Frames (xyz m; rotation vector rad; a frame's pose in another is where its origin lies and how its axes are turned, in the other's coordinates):
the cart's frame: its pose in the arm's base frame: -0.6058 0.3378 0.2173 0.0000 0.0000 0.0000
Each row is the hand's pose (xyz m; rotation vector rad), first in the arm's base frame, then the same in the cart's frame.
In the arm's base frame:
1: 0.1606 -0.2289 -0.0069 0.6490 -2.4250 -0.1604
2: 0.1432 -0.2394 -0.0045 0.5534 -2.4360 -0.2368
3: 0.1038 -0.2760 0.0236 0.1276 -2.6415 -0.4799
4: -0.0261 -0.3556 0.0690 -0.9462 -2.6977 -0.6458
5: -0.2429 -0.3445 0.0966 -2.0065 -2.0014 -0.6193
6: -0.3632 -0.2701 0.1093 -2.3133 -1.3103 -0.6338
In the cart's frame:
1: 0.7664 -0.5667 -0.2242 0.6490 -2.4250 -0.1604
2: 0.7490 -0.5772 -0.2218 0.5534 -2.4360 -0.2368
3: 0.7096 -0.6138 -0.1937 0.1276 -2.6415 -0.4799
4: 0.5797 -0.6934 -0.1483 -0.9462 -2.6977 -0.6458
5: 0.3629 -0.6823 -0.1207 -2.0065 -2.0014 -0.6193
6: 0.2426 -0.6079 -0.1080 -2.3133 -1.3103 -0.6338

